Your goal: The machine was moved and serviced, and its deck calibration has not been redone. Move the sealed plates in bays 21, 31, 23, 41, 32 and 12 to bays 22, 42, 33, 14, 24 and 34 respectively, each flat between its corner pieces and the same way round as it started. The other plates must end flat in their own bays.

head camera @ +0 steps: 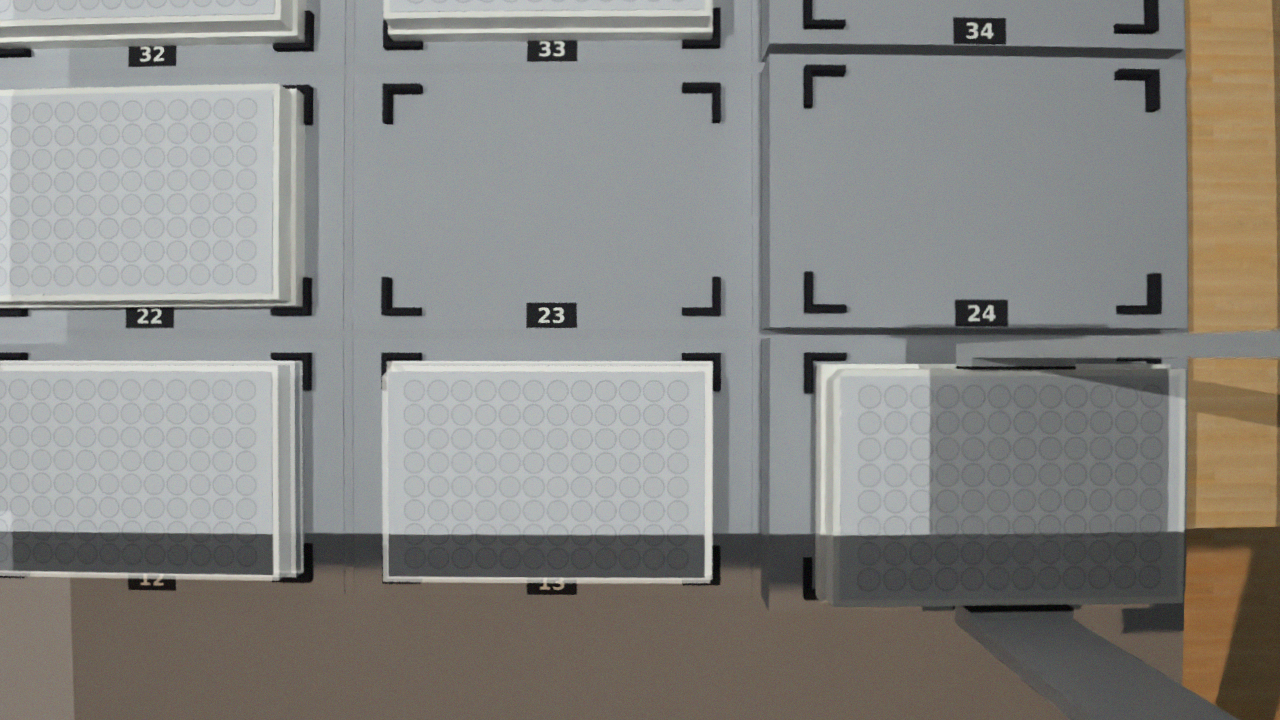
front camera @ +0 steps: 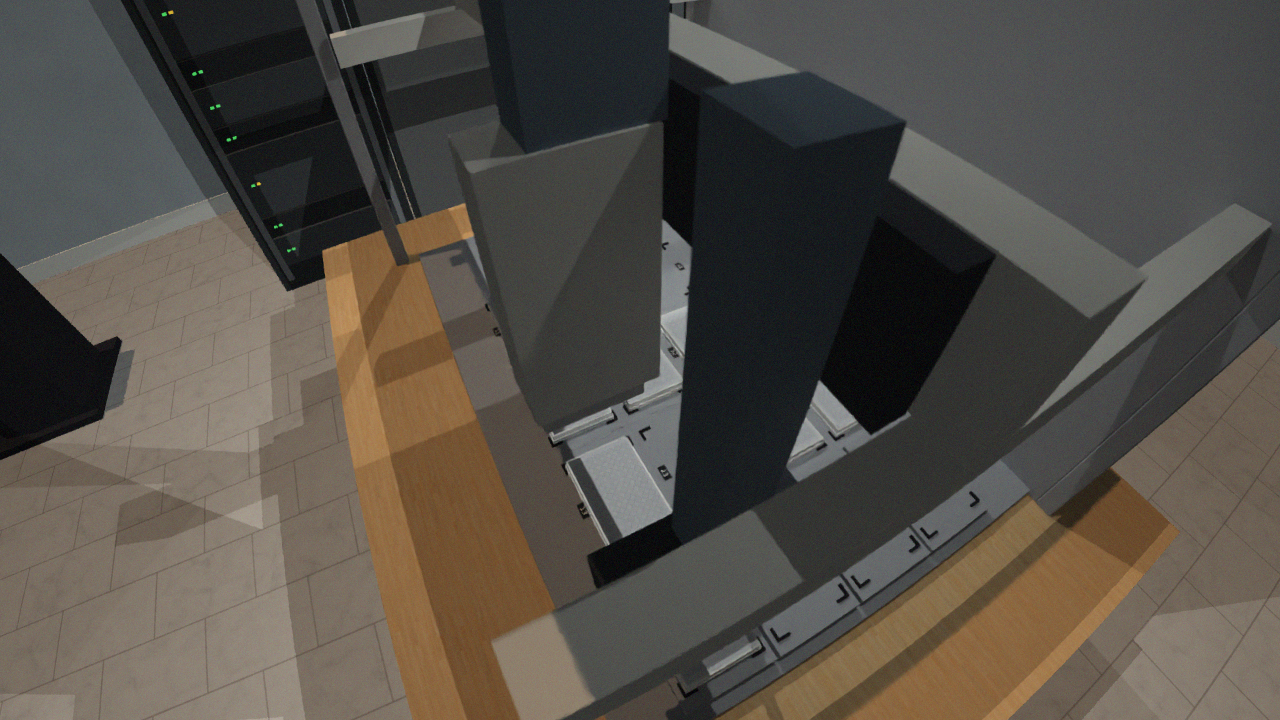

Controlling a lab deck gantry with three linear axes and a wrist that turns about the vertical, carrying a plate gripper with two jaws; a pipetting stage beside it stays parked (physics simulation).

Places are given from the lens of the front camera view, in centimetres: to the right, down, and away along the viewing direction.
bay 44 [front camera: 950, 517]: 36, 18, 57
bay 23 [front camera: 661, 445]: 3, 11, 66
bay 31 [front camera: 673, 286]: 5, -12, 86
The marked spots on the bay 31 and the bay 44 are 52 cm apart.
